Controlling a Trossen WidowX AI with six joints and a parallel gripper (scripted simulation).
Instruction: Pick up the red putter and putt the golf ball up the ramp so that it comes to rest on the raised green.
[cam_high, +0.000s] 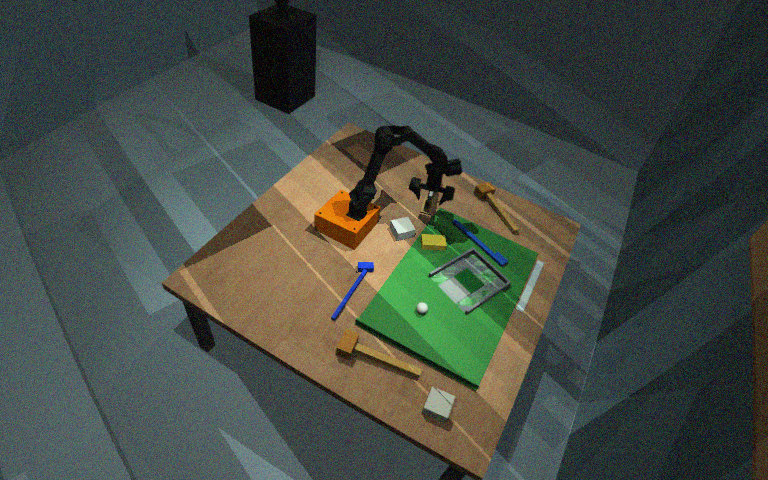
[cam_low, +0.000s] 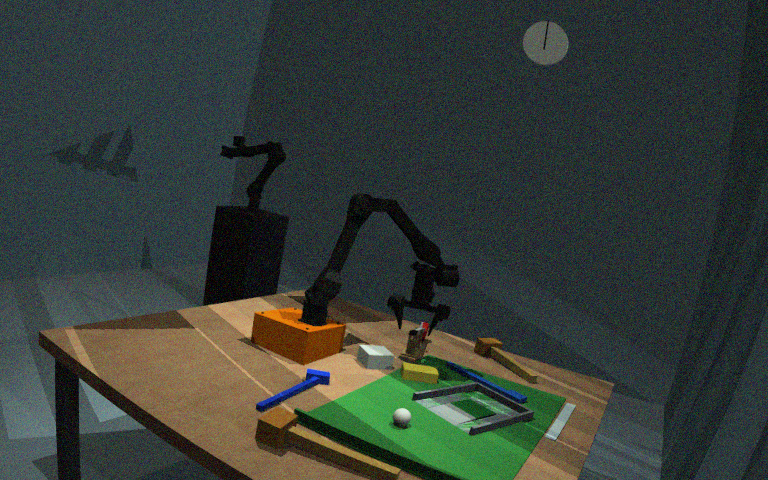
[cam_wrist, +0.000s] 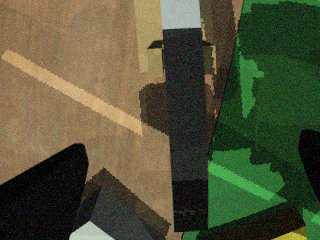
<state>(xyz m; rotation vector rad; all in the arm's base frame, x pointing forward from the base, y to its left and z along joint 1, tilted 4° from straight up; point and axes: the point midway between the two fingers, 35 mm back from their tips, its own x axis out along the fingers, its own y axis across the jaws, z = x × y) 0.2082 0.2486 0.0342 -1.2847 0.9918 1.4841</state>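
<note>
Now: gripper tip 50 mm past the blue putter, 520 mm to the left of it and 70 mm above it. Also, from my gripper tip: yellow block 100 mm ahead, 130 mm to the right, 70 mm below; then green mat 270 mm ahead, 270 mm to the right, 90 mm below; then red putter 40 mm behind, 110 mm to the left, 30 mm below.
</note>
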